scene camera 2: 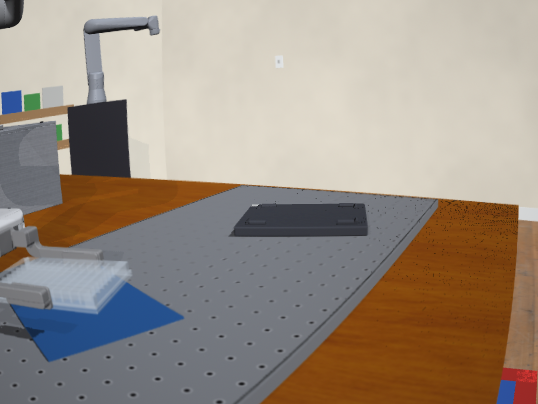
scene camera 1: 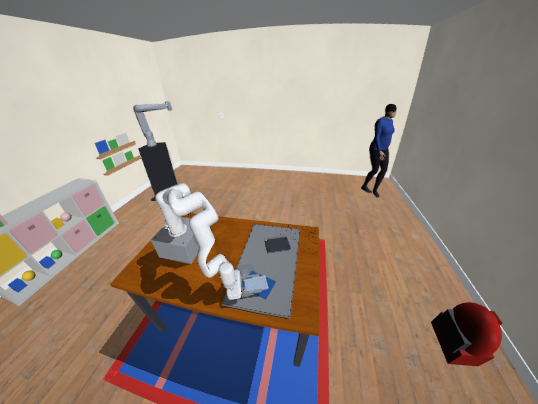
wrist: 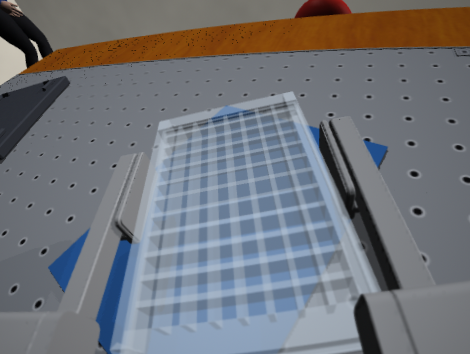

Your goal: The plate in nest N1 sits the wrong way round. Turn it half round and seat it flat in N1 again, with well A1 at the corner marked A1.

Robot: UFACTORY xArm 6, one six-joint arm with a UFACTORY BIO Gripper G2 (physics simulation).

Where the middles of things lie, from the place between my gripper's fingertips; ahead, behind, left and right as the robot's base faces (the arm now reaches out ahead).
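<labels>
So you can picture it, my hand is 20 mm past the flat blue square (scene camera 2: 58, 333), 10 mm to the right of it, and it's 30 mm above it. There's also the clear well plate (wrist: 241, 233), and that one is 10 mm to the right of my hand and 20 mm behind it.
</labels>
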